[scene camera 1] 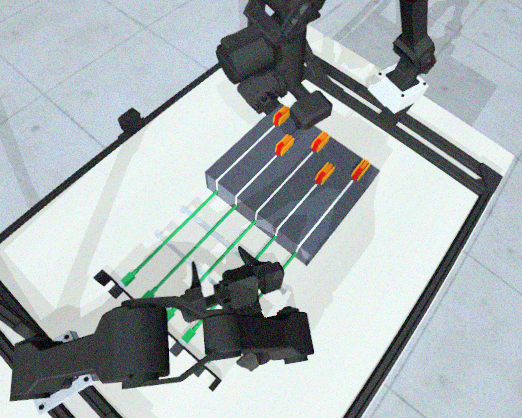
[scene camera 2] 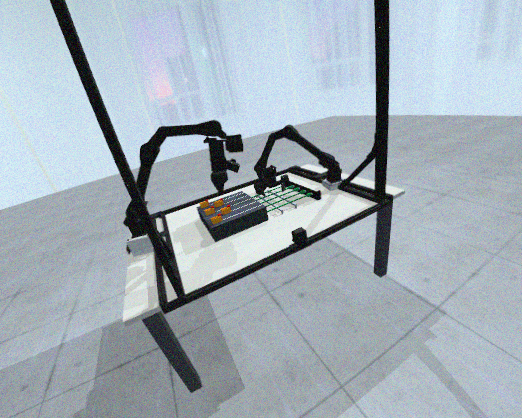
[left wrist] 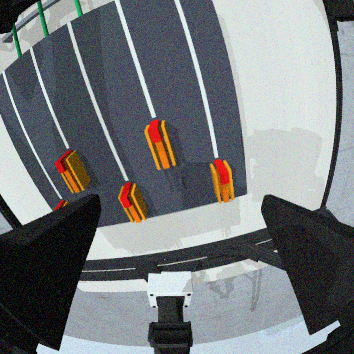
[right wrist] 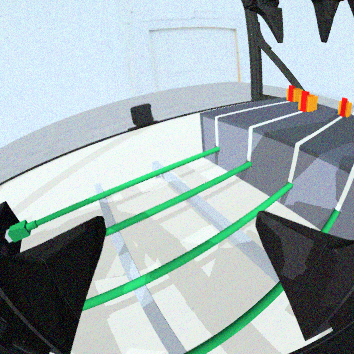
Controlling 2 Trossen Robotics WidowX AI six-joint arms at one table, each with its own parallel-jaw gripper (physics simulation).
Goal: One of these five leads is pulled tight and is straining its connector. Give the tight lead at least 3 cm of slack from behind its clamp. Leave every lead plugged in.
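Places are measured from the left arm's base along level axes (x ahead, y left, z up), in centimetres.
Where they show: left gripper, fingertip midpoint: (scene camera 1: pixel 284 111) (scene camera 2: pixel 221 191) (left wrist: pixel 184 203) (right wrist: pixel 299 41); right gripper, fingertip midpoint: (scene camera 1: pixel 216 254) (scene camera 2: pixel 273 193) (right wrist: pixel 182 222); left arm's base, link origin: (scene camera 1: pixel 402 79) (scene camera 2: pixel 140 233) (left wrist: pixel 169 300); right arm's base, link origin: (scene camera 2: pixel 334 180).
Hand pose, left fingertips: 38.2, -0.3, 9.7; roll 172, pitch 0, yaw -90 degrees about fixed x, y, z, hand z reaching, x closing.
Observation:
Each offset is from my left fingertips to the centre of the thing, as dx, dy, dz. "pt": to the spot under its first point.
Five leads run white across a dark block (scene camera 1: pixel 245 170) (scene camera 2: pixel 240 227), then green to connectors such as @[pt +39.8, +8.2, -14.3] (scene camera 1: pixel 128 278) (right wrist: pixel 19 231) on a black rail @[pt +35.7, +32.8, -12.9] (scene camera 1: pixel 215 384). Orange clamps with red parts, including one clamp @[pt -3.9, -4.7, -8.8] (scene camera 1: pixel 281 116) (left wrist: pixel 222 180) and another clamp (scene camera 1: pixel 324 174), stand on the block in staggered places. The visible green leads look fairly straight in scene camera 1; I cannot tell which is tight. My left gripper (left wrist: pixel 184 203) (scene camera 2: pixel 219 189) is open and empty above the clamp end of the block. My right gripper (right wrist: pixel 182 222) (scene camera 1: pixel 217 256) is open above the green leads; its arm hides some connectors.
Two pale bars (right wrist: pixel 200 205) (right wrist: pixel 132 277) lie crosswise under the green leads. A black box @[pt +23.7, -23.7, -12.5] (scene camera 1: pixel 131 120) (scene camera 2: pixel 299 235) (right wrist: pixel 142 115) sits at the table frame's edge. The left arm overhangs the block's far corner near a clamp in scene camera 1.

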